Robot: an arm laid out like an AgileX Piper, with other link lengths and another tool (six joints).
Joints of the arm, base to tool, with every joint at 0 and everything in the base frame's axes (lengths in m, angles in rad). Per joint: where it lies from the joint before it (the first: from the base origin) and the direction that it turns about. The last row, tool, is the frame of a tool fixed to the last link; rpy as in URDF.
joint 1: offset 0 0 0.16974 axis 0 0 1
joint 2: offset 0 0 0 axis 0 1 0
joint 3: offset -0.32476 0 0.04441 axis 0 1 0
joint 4: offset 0.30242 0 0.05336 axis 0.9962 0 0.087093
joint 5: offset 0 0 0 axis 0 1 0
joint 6: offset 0.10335 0 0.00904 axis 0.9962 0 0.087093
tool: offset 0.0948 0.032 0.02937 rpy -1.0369 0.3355 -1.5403
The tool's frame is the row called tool.
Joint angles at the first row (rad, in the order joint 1, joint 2, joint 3, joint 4, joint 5, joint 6):
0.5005, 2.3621, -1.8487, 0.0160, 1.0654, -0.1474
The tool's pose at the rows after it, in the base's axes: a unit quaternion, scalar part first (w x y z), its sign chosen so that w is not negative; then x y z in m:
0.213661, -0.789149, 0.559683, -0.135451, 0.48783, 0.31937, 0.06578
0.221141, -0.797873, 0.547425, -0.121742, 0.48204, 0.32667, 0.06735
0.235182, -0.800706, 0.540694, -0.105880, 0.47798, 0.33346, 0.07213
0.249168, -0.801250, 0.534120, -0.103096, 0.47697, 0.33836, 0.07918
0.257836, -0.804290, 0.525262, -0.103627, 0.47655, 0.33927, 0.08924
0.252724, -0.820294, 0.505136, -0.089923, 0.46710, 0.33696, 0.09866
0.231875, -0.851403, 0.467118, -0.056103, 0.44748, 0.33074, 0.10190
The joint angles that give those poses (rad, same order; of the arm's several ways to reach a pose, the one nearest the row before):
0.5151, 2.3621, -1.8487, 0.0149, 1.0719, -0.1712
0.5217, 2.3610, -1.8487, 0.0431, 1.0732, -0.2133
0.5219, 2.3531, -1.8433, 0.0862, 1.0663, -0.2556
0.5248, 2.3388, -1.8354, 0.1041, 1.0507, -0.2770
0.5248, 2.3205, -1.8333, 0.1085, 1.0517, -0.2978
0.5248, 2.3022, -1.8327, 0.1180, 1.0960, -0.3526
0.5248, 2.2952, -1.8327, 0.1329, 1.1814, -0.4562

